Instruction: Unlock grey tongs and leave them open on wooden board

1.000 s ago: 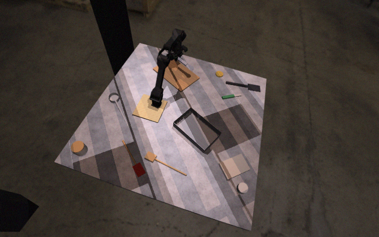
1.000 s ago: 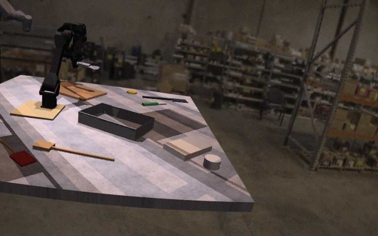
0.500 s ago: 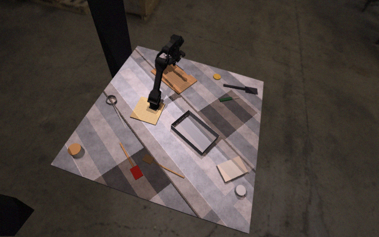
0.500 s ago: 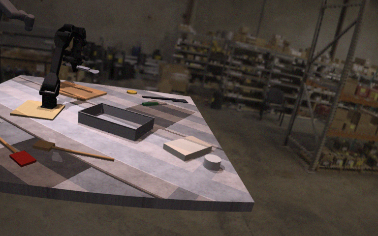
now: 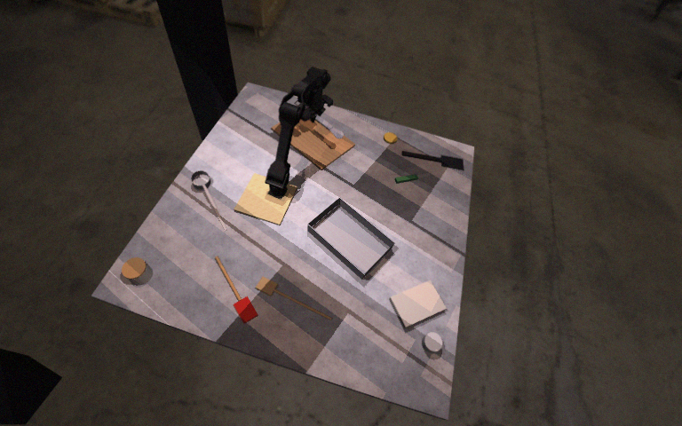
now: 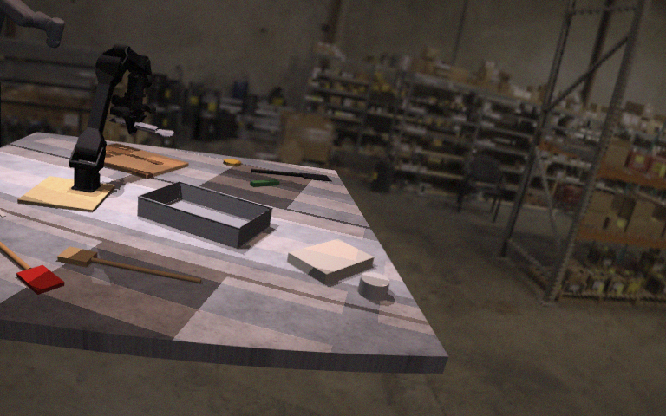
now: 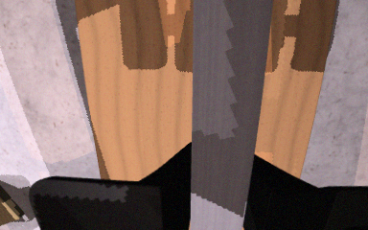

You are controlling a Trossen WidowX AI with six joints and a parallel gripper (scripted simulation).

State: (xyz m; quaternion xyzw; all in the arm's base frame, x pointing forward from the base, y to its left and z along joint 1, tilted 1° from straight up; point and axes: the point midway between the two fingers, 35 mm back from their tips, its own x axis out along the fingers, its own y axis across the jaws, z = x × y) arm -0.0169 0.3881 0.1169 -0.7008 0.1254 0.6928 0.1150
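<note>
My gripper tip is now 10 mm to the left of the wooden board and 90 mm above it. Round my gripper tip: roasting tin (390 mm ahead, 460 mm to the right, 70 mm below); then yellow disc (350 mm ahead, 180 mm to the left, 90 mm below); then green-handled tool (540 mm ahead, 10 mm to the right, 90 mm below).
</note>
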